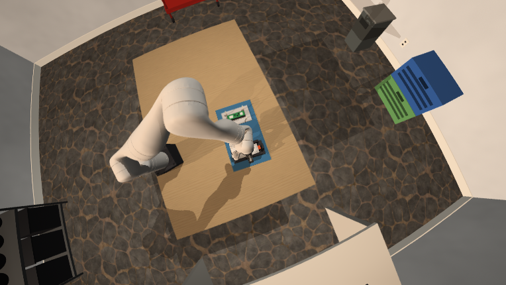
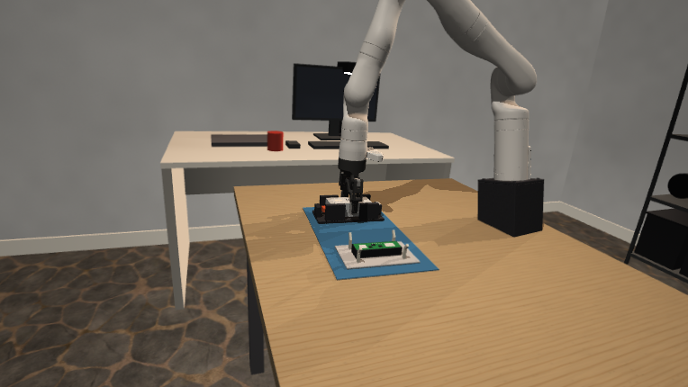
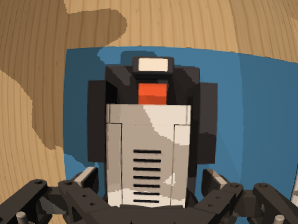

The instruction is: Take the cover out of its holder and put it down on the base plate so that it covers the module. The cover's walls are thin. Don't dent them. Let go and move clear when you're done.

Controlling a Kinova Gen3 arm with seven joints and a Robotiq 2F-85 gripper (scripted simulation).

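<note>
The cover is right at my hand.
</note>
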